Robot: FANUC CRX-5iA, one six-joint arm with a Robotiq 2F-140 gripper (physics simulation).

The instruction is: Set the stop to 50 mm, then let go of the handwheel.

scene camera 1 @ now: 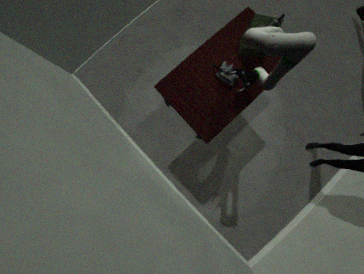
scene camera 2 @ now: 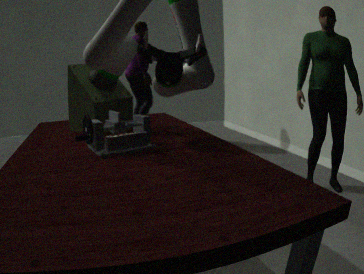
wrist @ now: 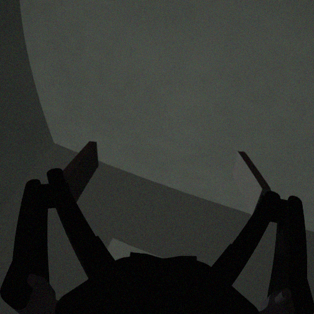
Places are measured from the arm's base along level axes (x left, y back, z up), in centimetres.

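Where they show: gripper, between the fingertips: [scene camera 1: 233, 82] [scene camera 2: 173, 35]; arm's base, origin of its link: [scene camera 2: 101, 81].
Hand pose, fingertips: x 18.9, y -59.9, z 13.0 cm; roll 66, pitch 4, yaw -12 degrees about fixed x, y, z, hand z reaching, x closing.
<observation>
Each offset is from my fingertips to the top centre of the thing. "pt": to the spot under its first point. Level surfaces: height alone.
The grey fixture @[pt dx -12.3, dy +16.4, dz -27.6 cm] [scene camera 1: 227, 74] [scene camera 2: 129, 143] stands on the table. Its stop, a pale upright block @[dx -14.7, dy +20.0, dz -22.7 cm] [scene camera 2: 114, 116], sits between the end blocks; its scale reading is too small and dark to read. The dark handwheel @[pt dx -24.2, dy +15.6, dz -26.9 cm] [scene camera 2: 87, 128] is on the fixture's left side in scene camera 2, with nothing gripping it. My gripper [scene camera 1: 239, 81] [scene camera 2: 171, 49] [wrist: 166, 158] is open and empty, its fingers wide apart. It is raised above the table, apart from the fixture, to the right of it in both scene views. Fixture and handwheel do not show in the wrist view.
The dark red table @[dz -35.1 cm] [scene camera 1: 187, 92] [scene camera 2: 200, 200] carries the fixture. A green pedestal [scene camera 2: 79, 100] stands behind it under the arm. A person in purple [scene camera 2: 136, 67] is behind the arm; a person in green [scene camera 2: 326, 65] stands right of the table. The wrist view shows wall and floor.
</observation>
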